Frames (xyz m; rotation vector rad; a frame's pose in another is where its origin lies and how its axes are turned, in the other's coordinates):
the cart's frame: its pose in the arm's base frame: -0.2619 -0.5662 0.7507 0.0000 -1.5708 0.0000
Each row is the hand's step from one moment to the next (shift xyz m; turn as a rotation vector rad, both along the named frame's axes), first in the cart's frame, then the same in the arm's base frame.
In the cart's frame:
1: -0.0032 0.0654 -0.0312 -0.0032 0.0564 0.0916
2: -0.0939 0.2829 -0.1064 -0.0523 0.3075 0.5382
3: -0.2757 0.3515 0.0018 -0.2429 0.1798 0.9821
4: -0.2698 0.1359 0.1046 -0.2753 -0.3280 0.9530
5: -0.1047 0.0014 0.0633 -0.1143 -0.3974 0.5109
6: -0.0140 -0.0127 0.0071 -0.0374 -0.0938 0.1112
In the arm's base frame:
1: 0.0312 0.0654 -0.0032 -0.0916 0.0564 -0.0032
2: 0.1064 0.2829 -0.0939 -0.5382 0.3075 -0.0523
3: -0.0018 0.3515 -0.2757 -0.9821 0.1798 -0.2429
4: -0.1046 0.1359 -0.2698 -0.9530 -0.3280 -0.2753
5: -0.0633 0.0014 -0.1047 -0.5109 -0.3974 -0.1143
6: -0.0071 -0.0127 -0.0140 -0.1112 -0.0938 -0.0374

